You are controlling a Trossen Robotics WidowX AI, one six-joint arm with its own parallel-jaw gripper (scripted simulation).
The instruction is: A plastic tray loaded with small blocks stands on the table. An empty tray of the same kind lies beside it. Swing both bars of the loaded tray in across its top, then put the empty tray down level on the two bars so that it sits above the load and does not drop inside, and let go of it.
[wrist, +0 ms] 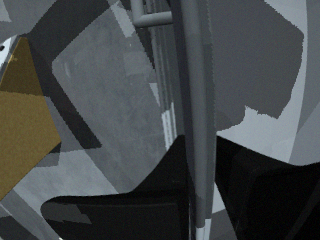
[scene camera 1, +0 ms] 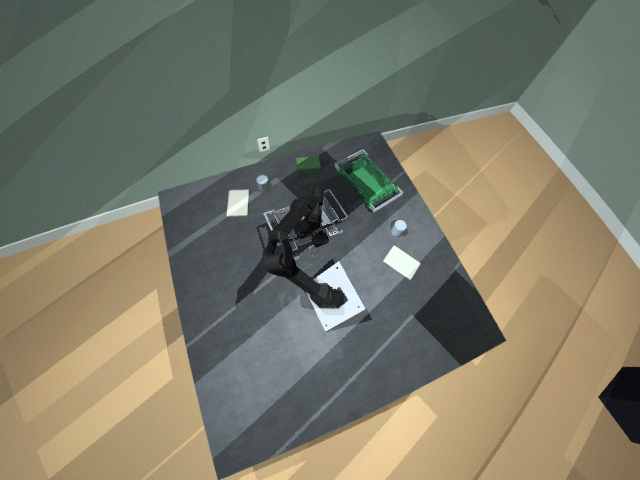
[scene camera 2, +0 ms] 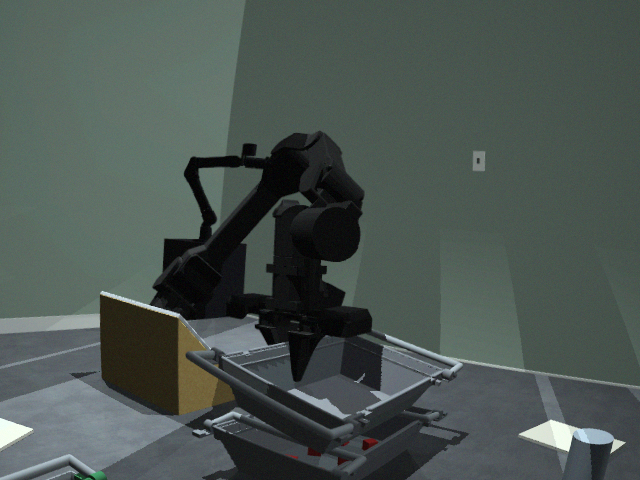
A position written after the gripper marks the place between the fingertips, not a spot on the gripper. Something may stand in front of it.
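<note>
You'd find the gripper (scene camera 2: 292,380) in that view, and the wrist view has the gripper (wrist: 193,139) as well.
</note>
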